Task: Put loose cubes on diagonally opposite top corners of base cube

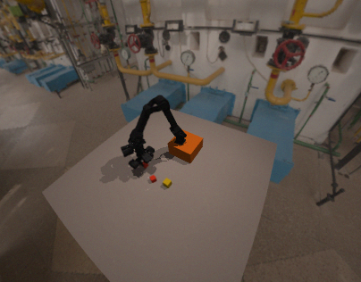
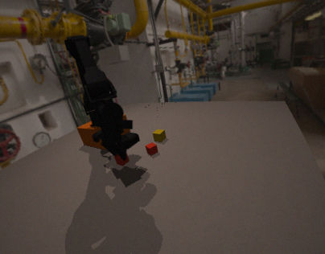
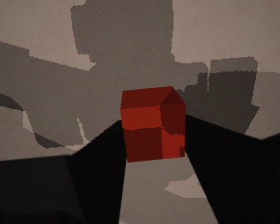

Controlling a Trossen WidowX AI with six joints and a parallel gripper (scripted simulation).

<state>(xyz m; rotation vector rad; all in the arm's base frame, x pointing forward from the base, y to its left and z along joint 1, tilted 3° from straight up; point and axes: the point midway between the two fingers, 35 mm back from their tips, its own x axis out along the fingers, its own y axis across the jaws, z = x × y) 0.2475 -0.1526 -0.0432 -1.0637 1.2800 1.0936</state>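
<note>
The yellow base cube is 5 cm ahead of my gripper tip, 21 cm to the left of it and 2 cm below it.
</note>
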